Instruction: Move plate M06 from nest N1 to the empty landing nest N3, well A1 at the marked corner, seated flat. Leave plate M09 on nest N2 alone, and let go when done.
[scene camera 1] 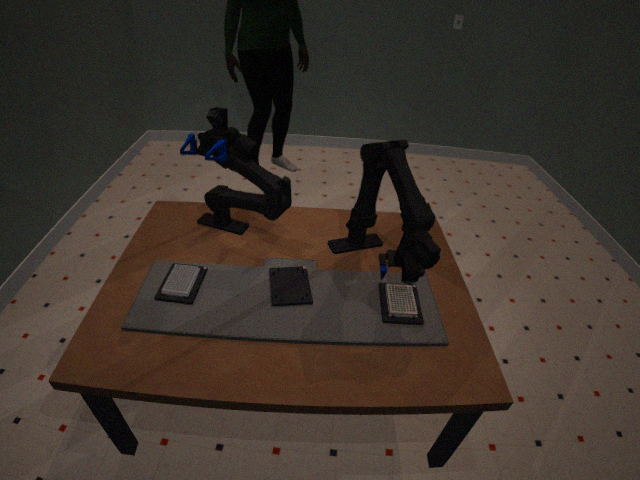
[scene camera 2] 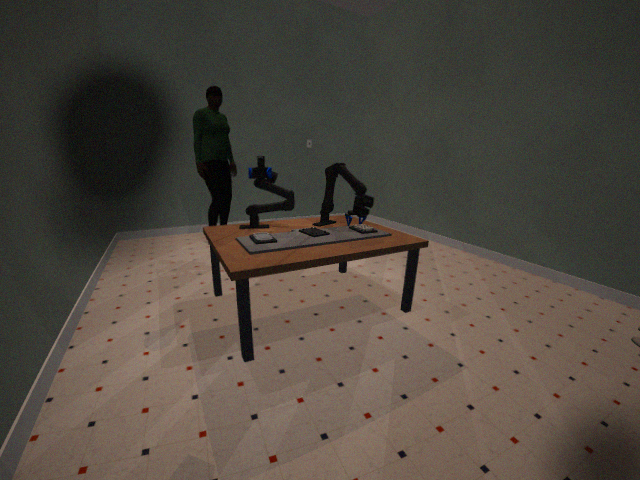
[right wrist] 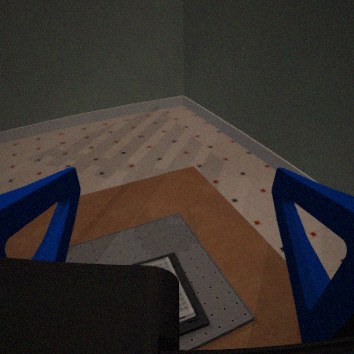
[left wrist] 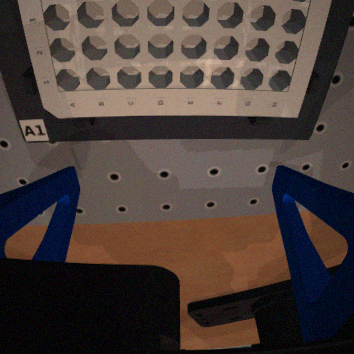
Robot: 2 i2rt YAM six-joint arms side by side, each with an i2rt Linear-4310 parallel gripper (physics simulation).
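Note:
A beige well plate (scene camera 1: 401,300) (scene camera 2: 362,227) (left wrist: 170,108) sits on a dark nest (scene camera 1: 403,320) (left wrist: 175,129) at the picture's right; its A1 corner is beside the nest's A1 label (left wrist: 34,130). A white plate (scene camera 1: 181,280) (scene camera 2: 263,236) (right wrist: 186,305) sits on the far-left nest (scene camera 1: 174,298). Plate and nest names are not readable. The middle nest (scene camera 1: 290,285) (scene camera 2: 314,231) is empty, with a small pale mark at its back right corner. My left gripper (scene camera 1: 398,275) (scene camera 2: 355,222) (left wrist: 175,176) is open, above the board behind the beige plate. My right gripper (scene camera 1: 196,155) (scene camera 2: 260,173) (right wrist: 175,178) is open, high behind the table.
The nests stand on a grey perforated board (scene camera 1: 232,320) (scene camera 2: 289,243) (right wrist: 225,300) on a wooden table (scene camera 1: 258,372) (scene camera 2: 330,252). A pale tab (scene camera 1: 281,261) shows behind the middle nest. A person in green (scene camera 1: 266,31) (scene camera 2: 212,136) stands behind the table.

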